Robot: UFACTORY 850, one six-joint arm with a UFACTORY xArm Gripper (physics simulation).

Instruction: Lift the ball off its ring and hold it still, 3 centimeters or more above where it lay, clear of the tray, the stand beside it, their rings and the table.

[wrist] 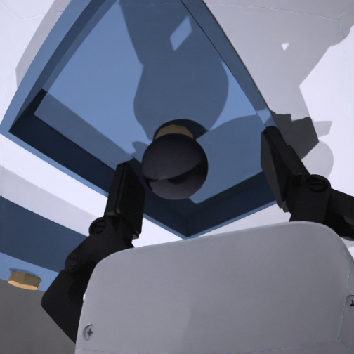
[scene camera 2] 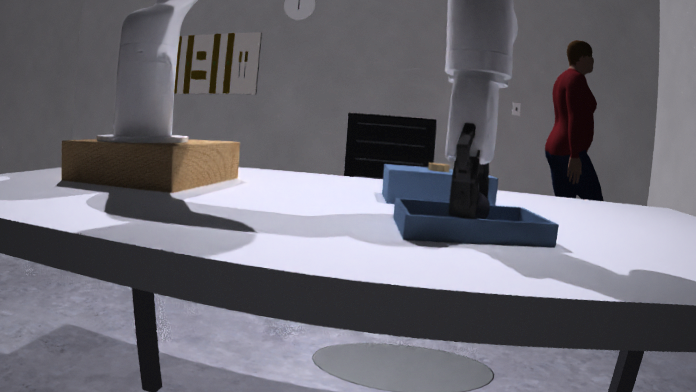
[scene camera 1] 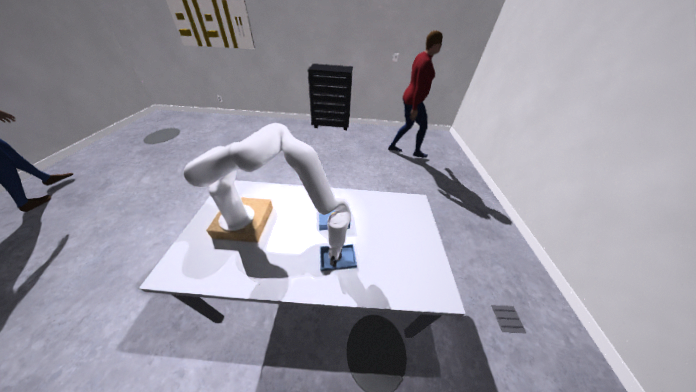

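Note:
The dark ball (scene camera 2: 482,206) (wrist: 175,167) rests on its tan ring (wrist: 173,131), which partly shows behind it, inside the blue tray (scene camera 1: 347,256) (scene camera 2: 480,235) (wrist: 90,75). My gripper (scene camera 1: 334,261) (scene camera 2: 470,207) (wrist: 195,161) is open and points down into the tray. In the wrist view its black fingers stand wide, one to either side of the ball, the left finger nearer to it than the right. In scene camera 2 a finger covers the left part of the ball. In scene camera 1 the ball cannot be made out.
The blue stand (scene camera 1: 325,221) (scene camera 2: 415,185) (wrist: 35,237) is beside the tray, with its tan ring (scene camera 2: 439,167) (wrist: 24,280) on top. The arm's wooden base block (scene camera 1: 265,215) (scene camera 2: 205,162) is at the left on the white table (scene camera 1: 400,225) (scene camera 2: 320,250). People are in the room.

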